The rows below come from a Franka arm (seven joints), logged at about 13 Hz.
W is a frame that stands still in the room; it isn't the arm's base.
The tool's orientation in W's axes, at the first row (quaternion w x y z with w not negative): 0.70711 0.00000 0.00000 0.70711
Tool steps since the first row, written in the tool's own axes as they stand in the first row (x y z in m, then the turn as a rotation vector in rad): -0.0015 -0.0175 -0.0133 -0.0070 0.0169 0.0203; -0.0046 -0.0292 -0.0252 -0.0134 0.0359 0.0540; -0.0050 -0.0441 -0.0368 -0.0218 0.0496 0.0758; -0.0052 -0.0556 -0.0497 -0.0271 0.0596 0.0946
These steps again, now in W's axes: 0.0175 -0.0015 -0.0133 -0.0169 -0.0070 0.0203; 0.0292 -0.0046 -0.0252 -0.0359 -0.0134 0.0540; 0.0441 -0.0050 -0.0368 -0.0496 -0.0218 0.0758; 0.0556 -0.0052 -0.0497 -0.0596 -0.0271 0.0946
